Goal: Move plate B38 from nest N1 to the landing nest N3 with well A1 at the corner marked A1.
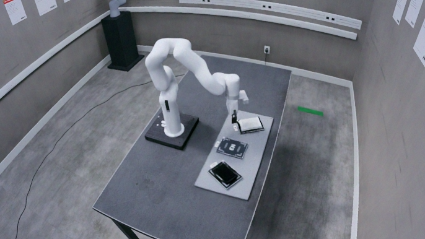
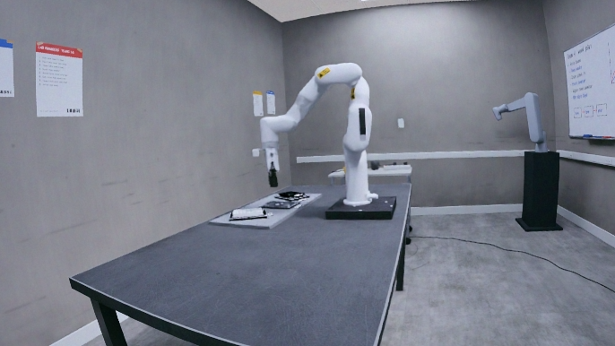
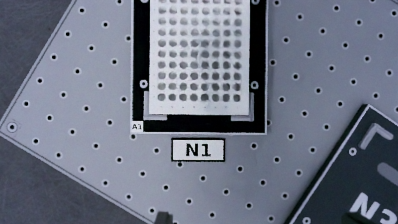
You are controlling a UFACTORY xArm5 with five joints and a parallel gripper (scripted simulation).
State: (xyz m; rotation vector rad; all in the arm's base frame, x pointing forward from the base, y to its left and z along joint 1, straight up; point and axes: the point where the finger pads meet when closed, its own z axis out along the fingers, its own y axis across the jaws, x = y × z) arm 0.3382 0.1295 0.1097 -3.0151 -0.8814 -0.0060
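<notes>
Now: hand 11 cm above the white plate, 9 cm to the right of it and 9 cm short of it. Also, from my hand: dark-framed nest: 13 cm below, 9 cm to the left, 9 cm ahead; black plate: 32 cm to the right, 11 cm below, 7 cm ahead.
</notes>
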